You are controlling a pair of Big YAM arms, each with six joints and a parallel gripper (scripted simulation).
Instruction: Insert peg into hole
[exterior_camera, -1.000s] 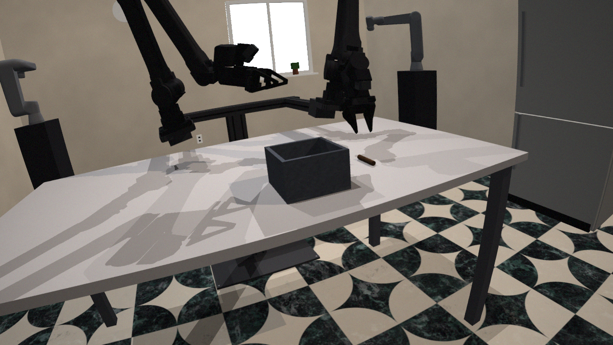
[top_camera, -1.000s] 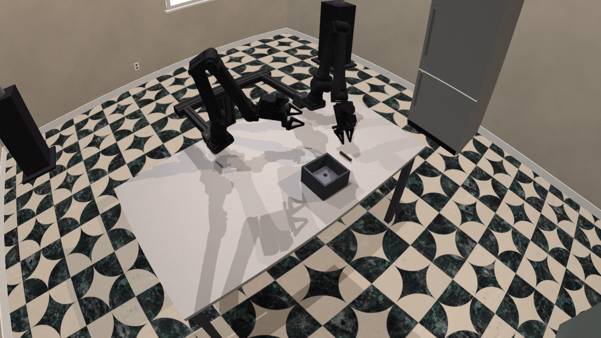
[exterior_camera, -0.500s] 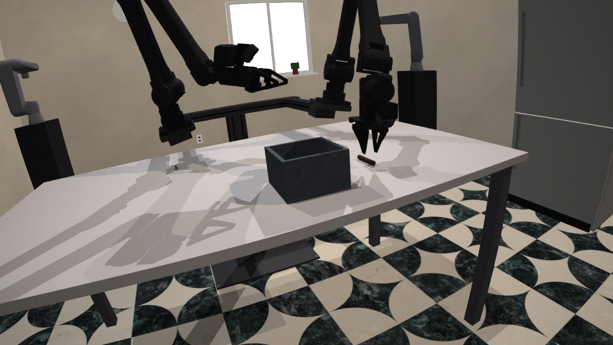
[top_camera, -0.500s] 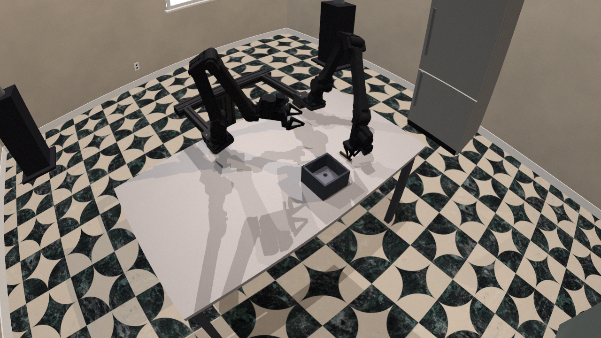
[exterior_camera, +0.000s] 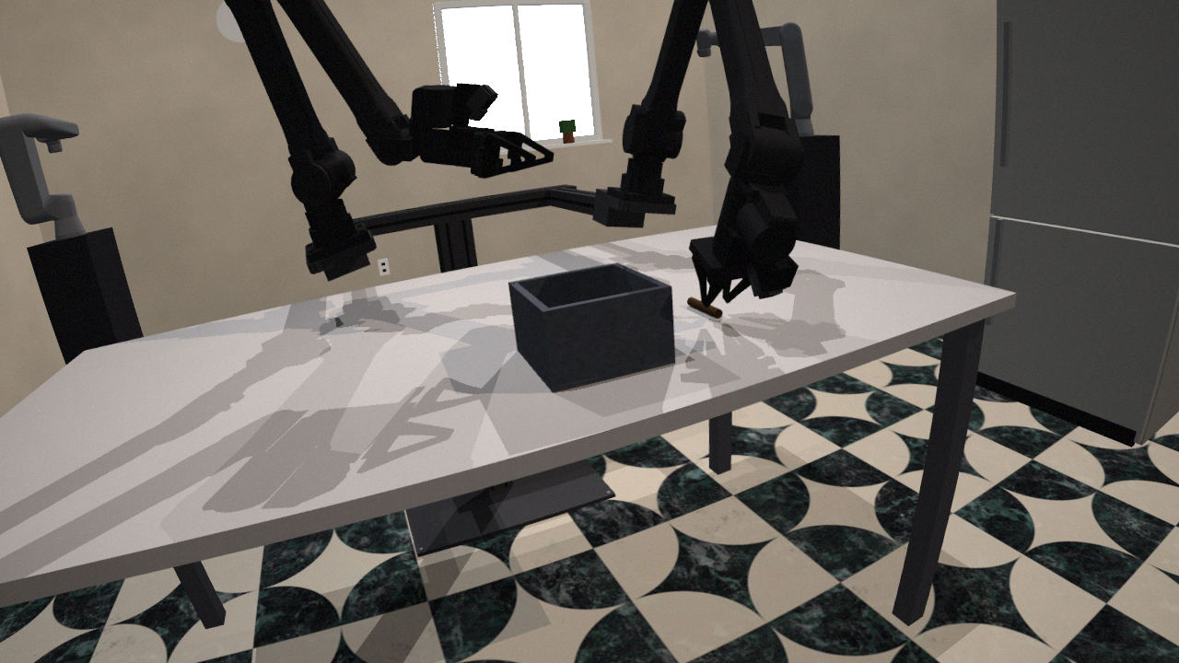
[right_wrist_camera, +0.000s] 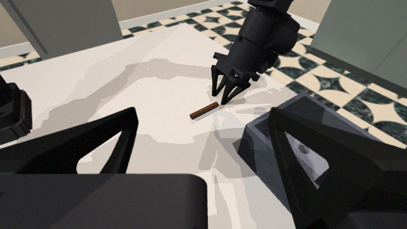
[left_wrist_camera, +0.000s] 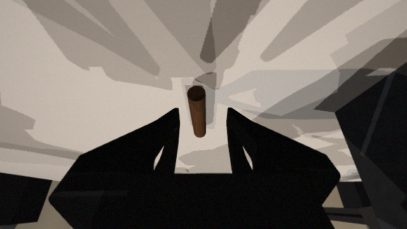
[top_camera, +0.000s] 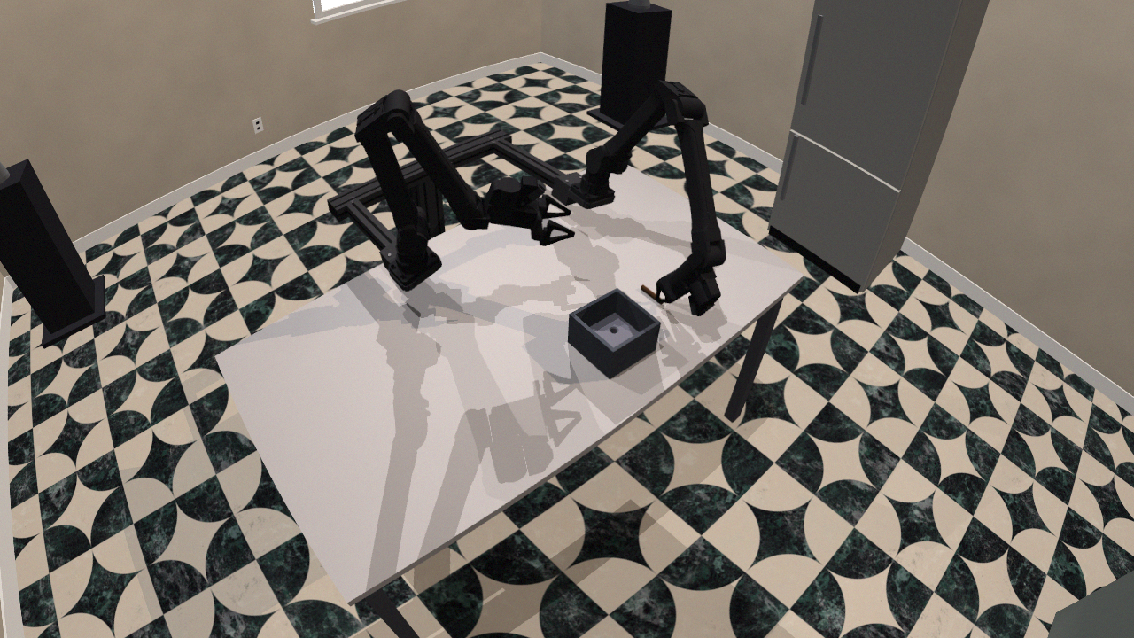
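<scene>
My left hand is 40 mm past the brown peg and 30 mm above it. From my left hand the other things lie so: dark box 40 mm ahead, 210 mm to the right, 10 mm below; then pale plate 40 mm ahead, 210 mm to the right, 10 mm above.
</scene>
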